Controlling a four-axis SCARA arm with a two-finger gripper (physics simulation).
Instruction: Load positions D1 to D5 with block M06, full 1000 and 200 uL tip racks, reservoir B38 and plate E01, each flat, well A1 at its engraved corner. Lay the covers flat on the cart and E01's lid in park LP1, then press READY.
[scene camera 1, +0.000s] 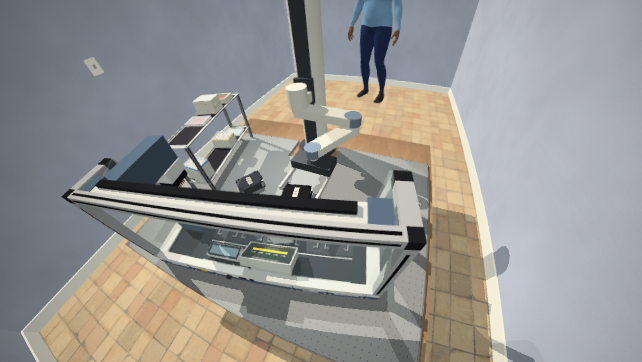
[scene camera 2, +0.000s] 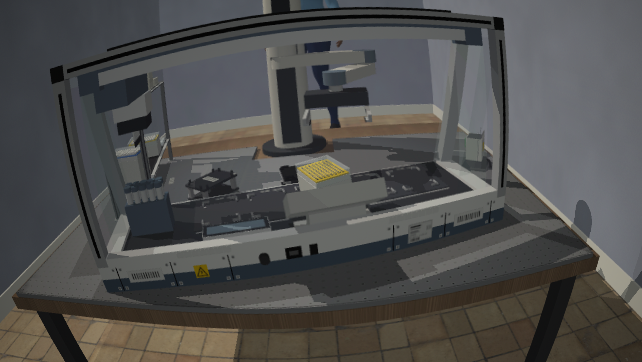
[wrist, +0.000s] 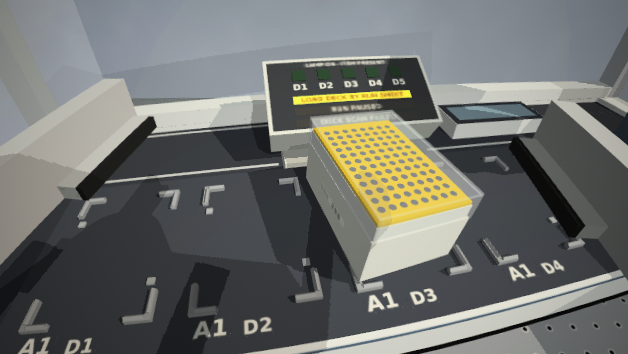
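Observation:
The 200 uL rack, with yellow top and clear cover, stands upright at D3 by its brackets; whether it is fully seated cannot be told. Positions D1 and D2 hold nothing in the wrist view; D4 shows partly bare. My gripper is open and empty, behind the deck; its fingers frame the rack from above in the wrist view without touching it. Park LP1 is bare. The cart holds a white box, a pink item, a yellow-edged rack and a blue-edged rack.
The status panel shows dark D1 to D5 lamps. A small screen is beside it. The RG stand is behind the deck. A blue tube rack stands at the deck's end. The enclosure frame spans the deck.

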